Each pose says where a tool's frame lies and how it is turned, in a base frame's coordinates. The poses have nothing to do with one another.
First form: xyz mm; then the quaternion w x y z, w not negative.
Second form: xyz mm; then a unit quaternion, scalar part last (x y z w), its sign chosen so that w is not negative. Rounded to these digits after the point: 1 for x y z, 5 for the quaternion.
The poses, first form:
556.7 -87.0 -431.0 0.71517 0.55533 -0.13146 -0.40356
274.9 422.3 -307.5 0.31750 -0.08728 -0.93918 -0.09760
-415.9 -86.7 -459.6 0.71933 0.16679 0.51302 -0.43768
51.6 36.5 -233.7 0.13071 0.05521 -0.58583 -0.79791
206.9 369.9 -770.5 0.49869 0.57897 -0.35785 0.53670
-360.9 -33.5 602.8 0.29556 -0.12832 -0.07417 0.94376
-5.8 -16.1 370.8 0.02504 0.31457 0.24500 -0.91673
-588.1 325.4 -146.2 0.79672 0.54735 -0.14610 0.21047
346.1 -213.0 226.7 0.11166 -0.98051 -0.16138 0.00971
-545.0 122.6 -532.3 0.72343 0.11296 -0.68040 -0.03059
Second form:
556.7 -87.0 -431.0 0.55533 -0.13146 -0.40356 0.71517
274.9 422.3 -307.5 -0.08728 -0.93918 -0.09760 0.31750
-415.9 -86.7 -459.6 0.16679 0.51302 -0.43768 0.71933
51.6 36.5 -233.7 0.05521 -0.58583 -0.79791 0.13071
206.9 369.9 -770.5 0.57897 -0.35785 0.53670 0.49869
-360.9 -33.5 602.8 -0.12832 -0.07417 0.94376 0.29556
-5.8 -16.1 370.8 0.31457 0.24500 -0.91673 0.02504
-588.1 325.4 -146.2 0.54735 -0.14610 0.21047 0.79672
346.1 -213.0 226.7 -0.98051 -0.16138 0.00971 0.11166
-545.0 122.6 -532.3 0.11296 -0.68040 -0.03059 0.72343

